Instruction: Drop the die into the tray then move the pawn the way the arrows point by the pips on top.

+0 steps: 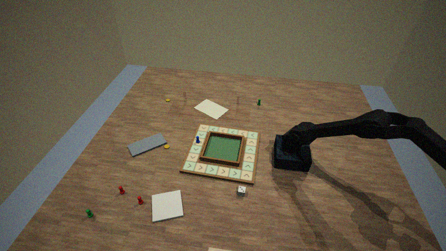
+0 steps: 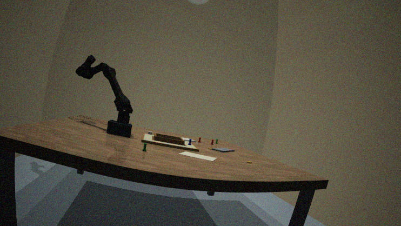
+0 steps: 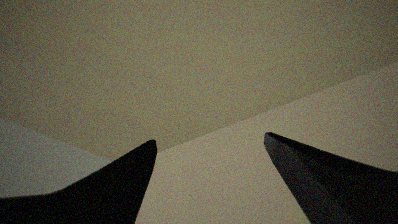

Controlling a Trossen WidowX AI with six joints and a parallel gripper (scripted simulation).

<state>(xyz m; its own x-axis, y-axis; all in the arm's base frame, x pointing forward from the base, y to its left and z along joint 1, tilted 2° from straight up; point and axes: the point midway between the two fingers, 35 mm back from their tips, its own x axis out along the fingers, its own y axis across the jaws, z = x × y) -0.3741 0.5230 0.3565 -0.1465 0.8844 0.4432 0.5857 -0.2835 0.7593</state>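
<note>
The white die is 57 cm ahead of my gripper tip, 40 cm to the right of it and 42 cm below it. From my gripper tip the other things lie so: grey card 96 cm ahead, 64 cm to the right, 43 cm below; then green dice tray 64 cm ahead, 60 cm to the right, 42 cm below; then blue pawn 75 cm ahead, 64 cm to the right, 40 cm below.
</note>
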